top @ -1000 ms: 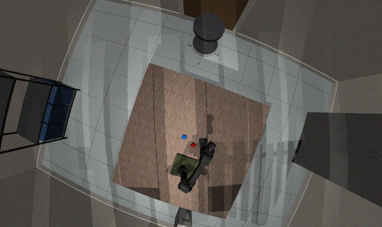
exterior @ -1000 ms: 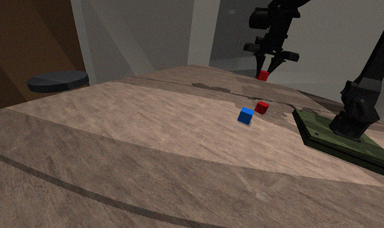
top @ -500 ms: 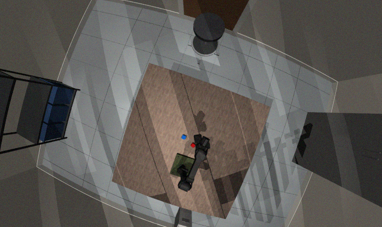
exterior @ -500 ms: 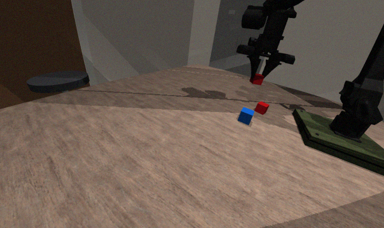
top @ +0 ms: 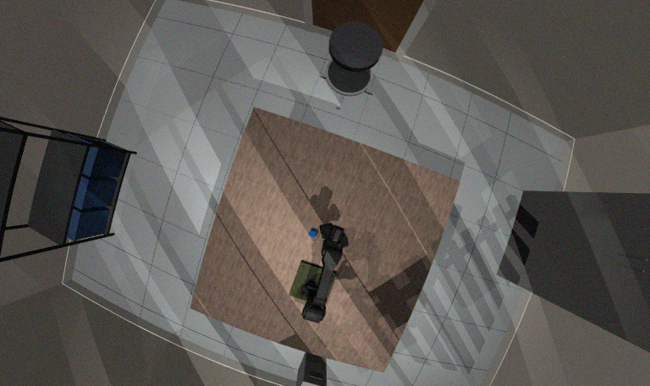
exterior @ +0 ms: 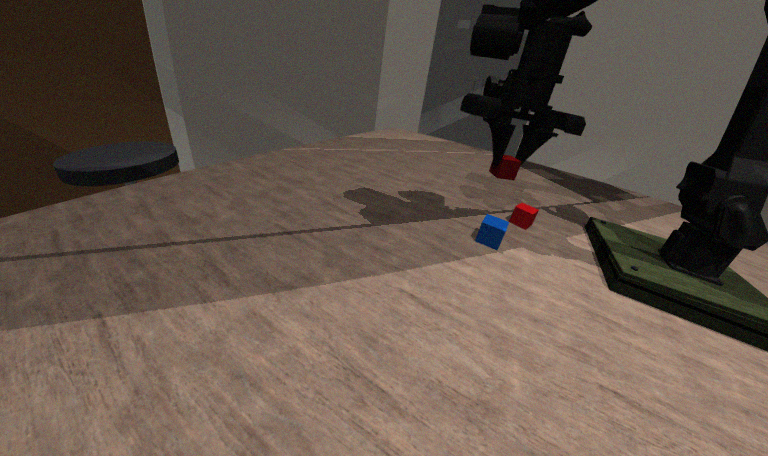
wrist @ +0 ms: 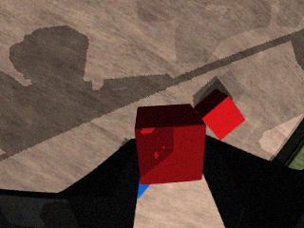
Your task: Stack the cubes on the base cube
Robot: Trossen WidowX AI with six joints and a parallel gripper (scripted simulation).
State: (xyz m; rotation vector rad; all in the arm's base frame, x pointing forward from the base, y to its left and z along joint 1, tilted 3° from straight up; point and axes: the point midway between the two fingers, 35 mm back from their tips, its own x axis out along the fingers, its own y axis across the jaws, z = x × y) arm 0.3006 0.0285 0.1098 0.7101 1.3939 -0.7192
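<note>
Now: gripper tip 20 mm past the blue cube, 90 mm to the right of it and 80 mm above it.
</note>
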